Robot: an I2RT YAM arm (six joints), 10 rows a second.
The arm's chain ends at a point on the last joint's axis. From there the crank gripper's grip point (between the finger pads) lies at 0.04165 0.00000 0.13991 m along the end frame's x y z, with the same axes.
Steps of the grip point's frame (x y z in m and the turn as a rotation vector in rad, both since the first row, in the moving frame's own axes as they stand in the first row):
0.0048 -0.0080 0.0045 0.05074 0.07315 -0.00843
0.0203 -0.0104 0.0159 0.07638 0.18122 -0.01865
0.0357 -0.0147 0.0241 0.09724 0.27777 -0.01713
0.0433 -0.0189 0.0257 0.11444 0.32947 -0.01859
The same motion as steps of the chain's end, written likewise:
-0.0053 -0.0006 0.0081 0.05074 0.07315 -0.00843
-0.0041 0.0009 0.0261 0.07638 0.18122 -0.01865
-0.0009 -0.0008 0.0416 0.09724 0.27777 -0.01713
0.0005 -0.0028 0.0476 0.11444 0.32947 -0.01859

